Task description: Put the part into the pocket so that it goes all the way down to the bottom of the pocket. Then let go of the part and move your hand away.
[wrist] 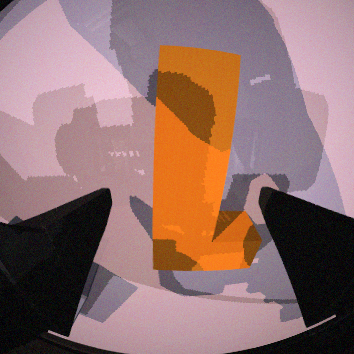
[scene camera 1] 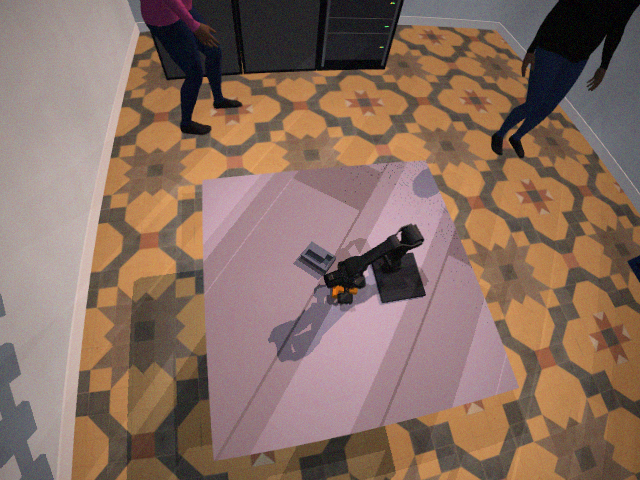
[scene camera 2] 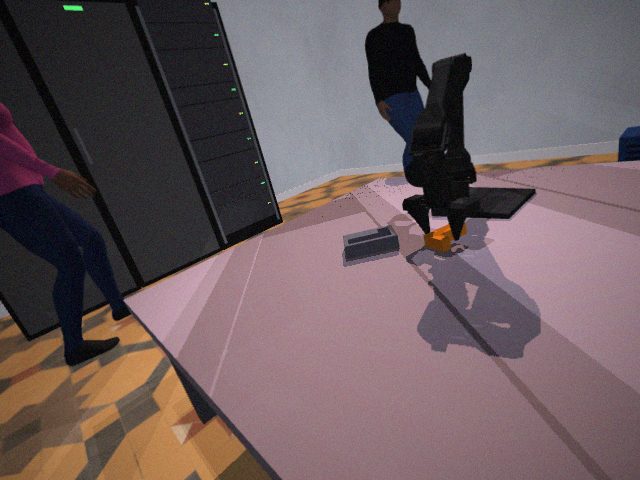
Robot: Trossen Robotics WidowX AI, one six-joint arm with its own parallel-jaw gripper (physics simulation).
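Places are measured from the arm's base along level axes (x ahead, y left, z up), in centimetres.
Pixels of known places: gripper, fingertip midpoint: (wrist: pixel 186 195) (scene camera 1: pixel 341 289) (scene camera 2: pixel 441 237); arm's base, origin of the base link: (scene camera 1: pixel 388 267).
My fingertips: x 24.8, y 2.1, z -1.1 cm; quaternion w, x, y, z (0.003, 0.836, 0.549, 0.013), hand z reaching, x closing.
Ahead of a thing's pixels: the offset from my fingertips to its middle. Level surfaces: height alone.
The part, an orange L-shaped block {dx -0.6, dy +1.8, dz +0.2 cm} (scene camera 1: pixel 338 291) (scene camera 2: pixel 438 241) (wrist: pixel 185 175), lies on the table beside the grey block. In the wrist view its long arm points up the view and its short foot points right. My gripper (scene camera 2: pixel 442 236) (wrist: pixel 186 195) is open, with its fingers apart on either side of the part and nothing held; in scene camera 1 the arm partly hides the part. The grey block with the pocket {dx +4.4, dy -18.0, dz +0.6 cm} (scene camera 1: pixel 316 258) (scene camera 2: pixel 371 244) stands on the table to the left of the part in scene camera 2, with its recess facing up.
The arm's black base plate (scene camera 1: pixel 408 285) (scene camera 2: pixel 509 198) lies on the pink table {dz -1.2 cm} (scene camera 1: pixel 248 392) (scene camera 2: pixel 320 361), right of the part. Two people stand on the floor beyond the table, near dark cabinets (scene camera 1: pixel 279 36) (scene camera 2: pixel 103 103). Shadows of the arm fall over the table.
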